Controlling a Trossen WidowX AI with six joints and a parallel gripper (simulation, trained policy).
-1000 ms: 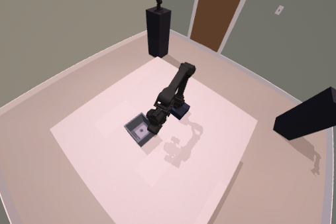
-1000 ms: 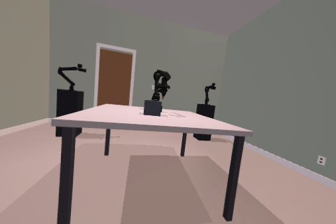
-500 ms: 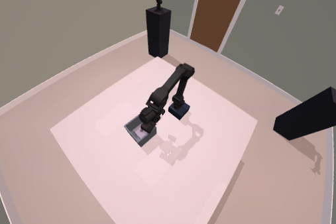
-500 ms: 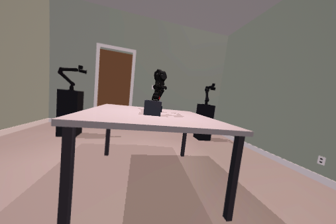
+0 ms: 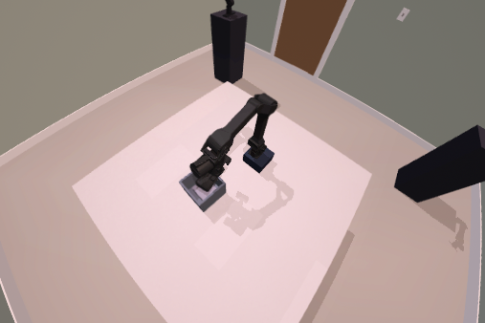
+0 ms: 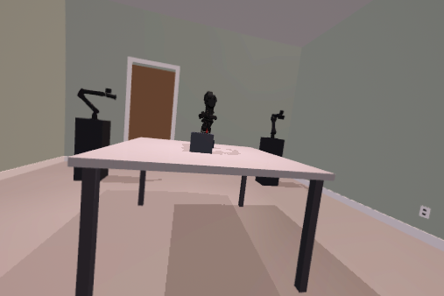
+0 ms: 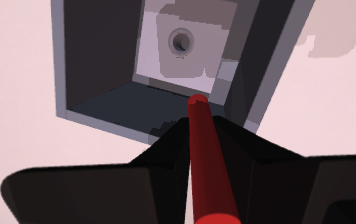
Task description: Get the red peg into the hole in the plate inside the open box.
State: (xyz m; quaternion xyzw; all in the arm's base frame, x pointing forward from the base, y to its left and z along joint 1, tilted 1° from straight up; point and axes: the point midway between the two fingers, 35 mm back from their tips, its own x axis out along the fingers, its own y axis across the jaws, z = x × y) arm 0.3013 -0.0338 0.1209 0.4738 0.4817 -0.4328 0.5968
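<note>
My gripper tip is now 120 mm above the pale plate, 40 mm to the left of it and 40 mm short of it. Also, from my gripper tip: red peg (20 mm above).
</note>
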